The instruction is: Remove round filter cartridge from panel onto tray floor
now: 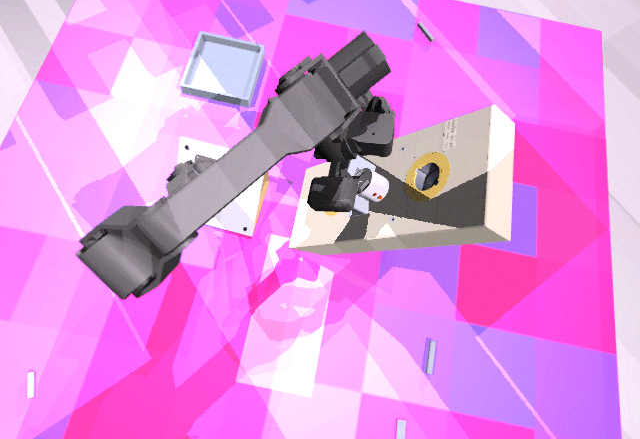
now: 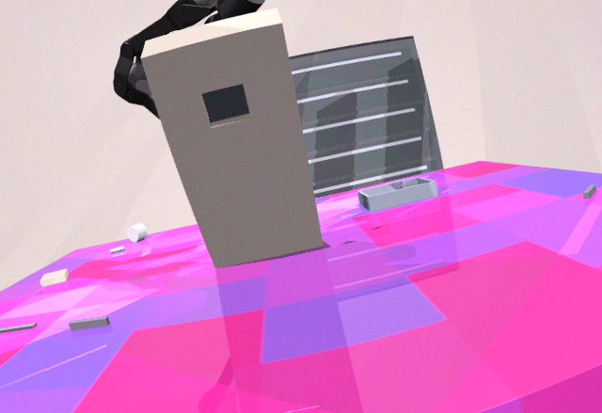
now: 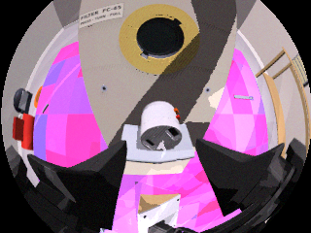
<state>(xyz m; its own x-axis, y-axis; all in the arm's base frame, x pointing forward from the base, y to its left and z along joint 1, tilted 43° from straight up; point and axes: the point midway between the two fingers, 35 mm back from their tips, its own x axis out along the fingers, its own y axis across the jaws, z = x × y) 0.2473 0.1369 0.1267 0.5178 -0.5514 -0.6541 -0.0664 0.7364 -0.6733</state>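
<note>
My gripper tip is 2 cm short of the round filter cartridge and 3 cm above it. The rest, counted from my gripper tip: service panel 6 cm ahead, 1 cm to the left, 5 cm below; tray 35 cm behind, 26 cm to the left, 23 cm below.
</note>
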